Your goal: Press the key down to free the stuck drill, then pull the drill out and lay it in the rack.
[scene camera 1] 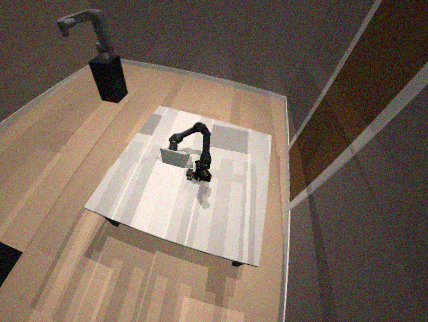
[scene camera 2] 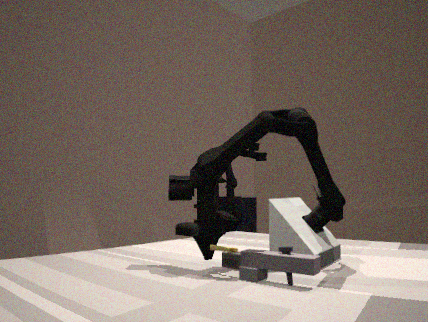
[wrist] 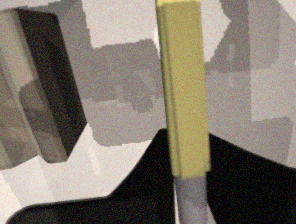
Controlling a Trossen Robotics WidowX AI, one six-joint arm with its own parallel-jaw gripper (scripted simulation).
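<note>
There is a drill in my gripper, which carries it, and the wrist view shows my gripper too. I also see a grey fixture.
</note>
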